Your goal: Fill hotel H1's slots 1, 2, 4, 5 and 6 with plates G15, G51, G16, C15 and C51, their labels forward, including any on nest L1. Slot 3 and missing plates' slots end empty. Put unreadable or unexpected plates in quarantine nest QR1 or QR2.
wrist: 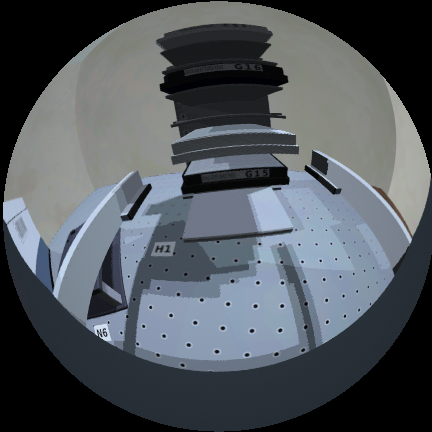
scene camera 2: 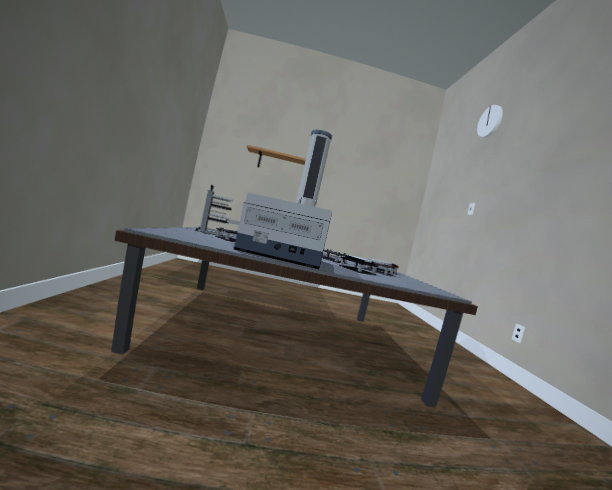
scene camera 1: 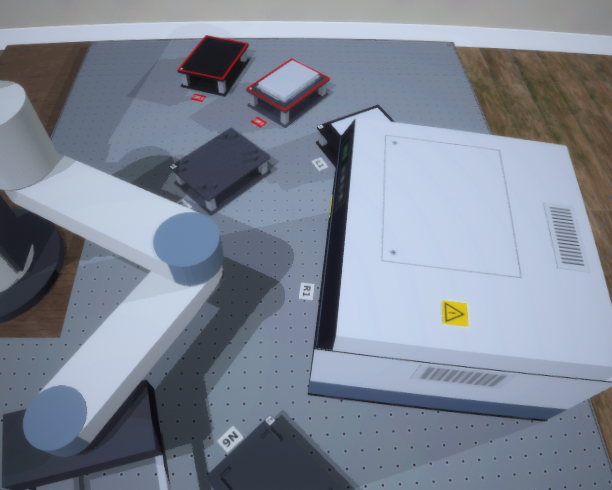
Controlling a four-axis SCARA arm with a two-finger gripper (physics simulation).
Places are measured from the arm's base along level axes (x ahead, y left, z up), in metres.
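Pixels of known places: gripper, fingertip midpoint: (wrist: 229, 161) (scene camera 2: 226, 220).
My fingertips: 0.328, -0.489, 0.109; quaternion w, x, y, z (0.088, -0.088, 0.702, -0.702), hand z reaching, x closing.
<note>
Ahead of a thing's pixels: the offset from my fingertips to its top centre, as dx, dy, dz. "spot": to the spot under its first point.
Hotel H1 (scene camera 2: 206, 211) (wrist: 260, 107) stands straight ahead in the wrist view. Plate G15 {+0.007, -0.048, -0.002} (wrist: 235, 176) sits low in it, label forward. Directly above is a light grey plate {+0.004, -0.041, +0.026} (wrist: 235, 142) with no readable label on its front. Higher, past a bare shelf {spot: +0.010, -0.113, +0.033} (wrist: 230, 119), sits plate G16 {+0.006, -0.048, +0.082} (wrist: 225, 74), label forward. The topmost dark plate {+0.006, -0.048, +0.139} (wrist: 215, 36) has a label too dim to read. My gripper (wrist: 229, 161) is open and empty, its fingers wide apart before the hotel. A white plate {+0.231, +0.940, -0.032} (scene camera 1: 289, 80) lies on a red-rimmed quarantine nest {+0.231, +0.940, -0.040} (scene camera 1: 285, 108). Nest L1 {+0.388, +0.774, -0.036} (scene camera 1: 329, 132) is partly hidden and shows a white surface.
The other red-rimmed quarantine nest {+0.049, +1.052, -0.040} (scene camera 1: 214, 57) stands at the back. A dark nest {+0.090, +0.689, -0.036} (scene camera 1: 219, 163) is beside my arm's elbow. The big white device {+0.462, +0.385, +0.148} (scene camera 1: 449, 204) (scene camera 2: 286, 224) stands by the R1 label {spot: +0.252, +0.420, -0.096} (scene camera 1: 306, 291). Nest N6 {spot: +0.210, +0.136, -0.046} (scene camera 1: 286, 459) lies near the hotel.
</note>
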